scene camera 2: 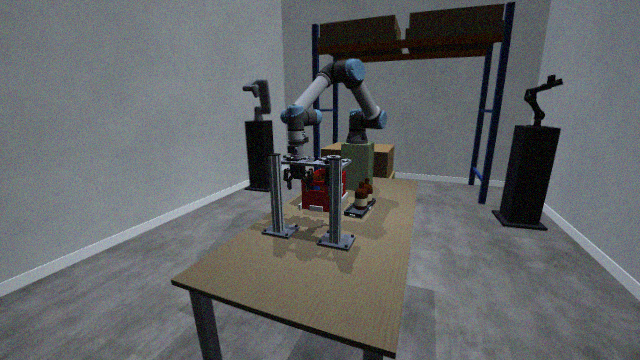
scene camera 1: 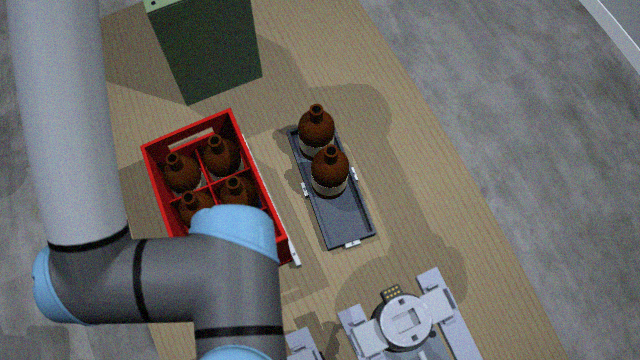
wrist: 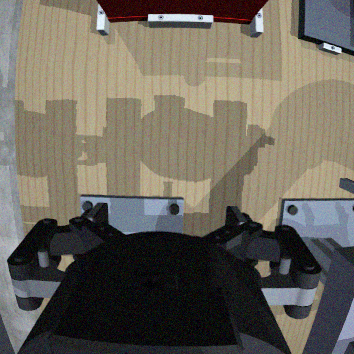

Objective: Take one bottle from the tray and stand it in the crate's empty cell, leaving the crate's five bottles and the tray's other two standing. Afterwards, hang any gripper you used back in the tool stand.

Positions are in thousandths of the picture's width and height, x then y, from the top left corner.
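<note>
Round-topped gripper (scene camera 1: 627, 885). Adaptive gripper (wrist: 431, 804). Tool stand (wrist: 894, 623).
</note>
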